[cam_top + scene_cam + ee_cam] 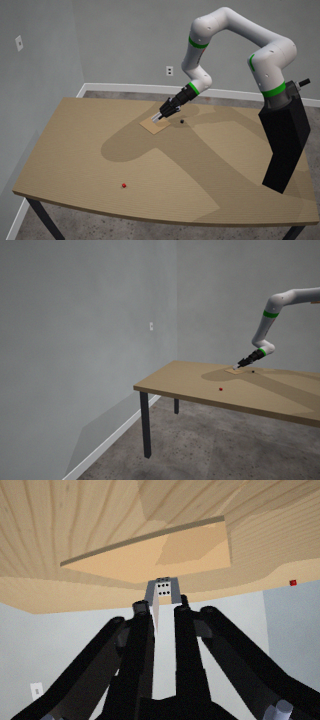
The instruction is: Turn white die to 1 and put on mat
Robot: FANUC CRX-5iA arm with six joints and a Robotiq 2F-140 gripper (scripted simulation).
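The tan mat lies 20 mm ahead of my hand, 10 mm to the left of it and 40 mm below it. Also, from my hand: black die: 150 mm behind, 10 mm to the right, 40 mm below; then white die: 20 mm ahead, 10 mm to the left, 20 mm below; then red die: 140 mm ahead, 490 mm to the left, 40 mm below.
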